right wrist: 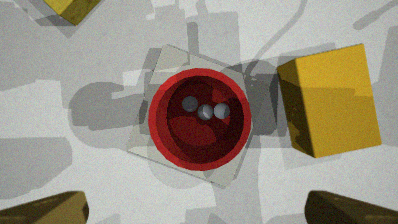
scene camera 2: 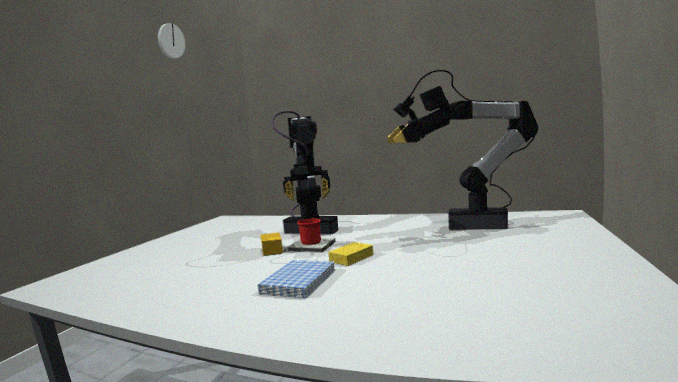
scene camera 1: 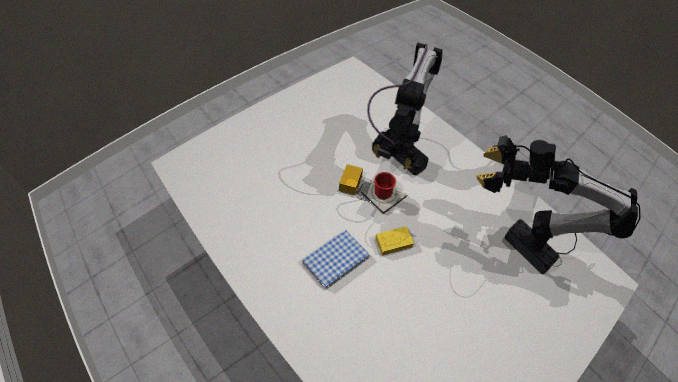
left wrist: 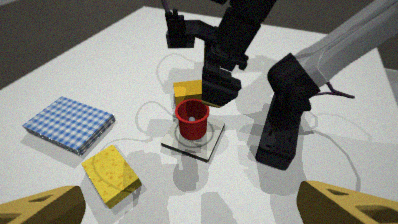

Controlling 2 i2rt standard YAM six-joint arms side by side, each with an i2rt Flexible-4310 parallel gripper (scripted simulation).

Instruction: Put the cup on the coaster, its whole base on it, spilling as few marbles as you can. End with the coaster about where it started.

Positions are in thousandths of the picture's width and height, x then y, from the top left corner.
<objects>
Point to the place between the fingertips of the left gripper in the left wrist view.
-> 481, 864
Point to a red cup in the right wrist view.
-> At 464, 623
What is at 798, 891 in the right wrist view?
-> The right gripper.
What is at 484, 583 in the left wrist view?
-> A red cup.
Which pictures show the left gripper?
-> Scene camera 2, scene camera 1 and the left wrist view only.
</objects>
